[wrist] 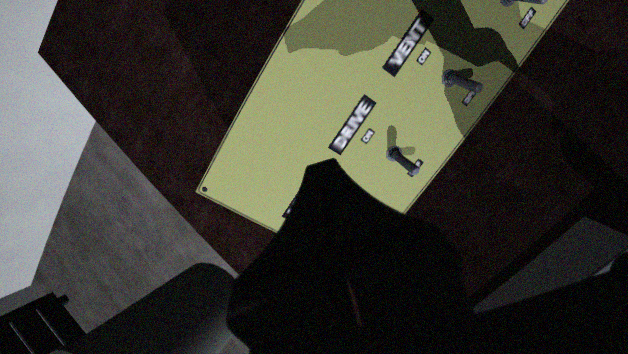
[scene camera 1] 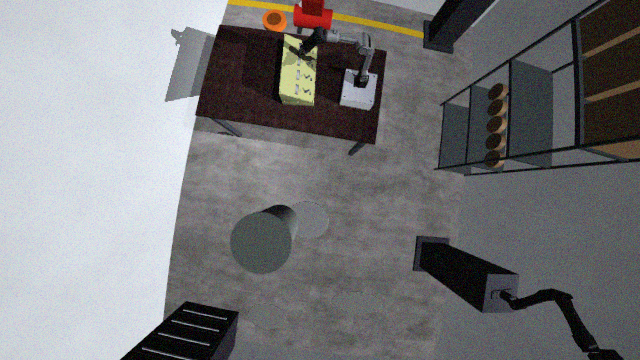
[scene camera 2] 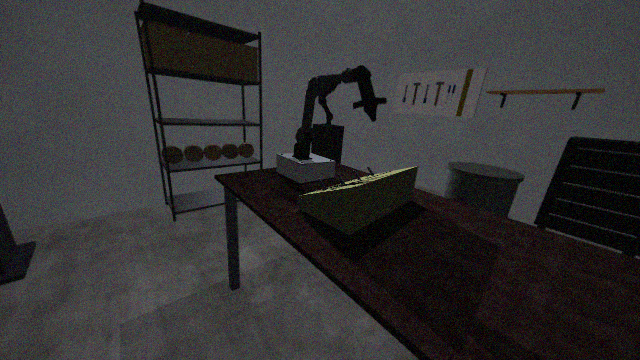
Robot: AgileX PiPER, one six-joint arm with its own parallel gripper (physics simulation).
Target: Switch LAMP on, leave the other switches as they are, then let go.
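Note:
The yellow-green switch panel lies on the dark table. My gripper is shut and empty, high above the panel. In the wrist view its fingers hide the LAMP switch and most of the LAMP label. The LAMP lever shows small in scene camera 1, and I cannot tell its setting. The DRIVE lever and the VENT lever point away from their ON tags, toward OFF. Part of the FAN lever shows at the top edge.
The arm's white base box stands on the table beside the panel. A red object and an orange object are beyond the table's far edge. A grey-green bin stands away from the table.

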